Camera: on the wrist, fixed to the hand. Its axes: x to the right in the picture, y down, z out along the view.
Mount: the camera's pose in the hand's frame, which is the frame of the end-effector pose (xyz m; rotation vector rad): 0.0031 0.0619 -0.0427 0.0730 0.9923 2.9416
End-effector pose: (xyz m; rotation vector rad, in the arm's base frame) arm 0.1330 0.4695 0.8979 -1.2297 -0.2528 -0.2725
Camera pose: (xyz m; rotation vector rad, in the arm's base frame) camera 0.1587 0.4480 0.8305 -0.1764 2.2358 1.6213
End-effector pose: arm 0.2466 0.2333 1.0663 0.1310 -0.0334 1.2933
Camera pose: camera 0.1859 0.2578 1.0291 0.4428 -0.4976 -1.8556
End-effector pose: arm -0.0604 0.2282 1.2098 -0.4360 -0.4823 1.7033
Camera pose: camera -0.0892 0.2245 1.1404 0.9739 -0.8939 -1.2386
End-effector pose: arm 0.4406 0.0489 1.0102 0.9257 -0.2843 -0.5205
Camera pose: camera 0.4811 0.1068 1.0362 -0.0560 -0.4083 2.5354
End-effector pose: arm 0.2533 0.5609 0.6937 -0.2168 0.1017 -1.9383
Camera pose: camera 0.3002 0.5338 0.6414 0.6815 0.5353 1.0491
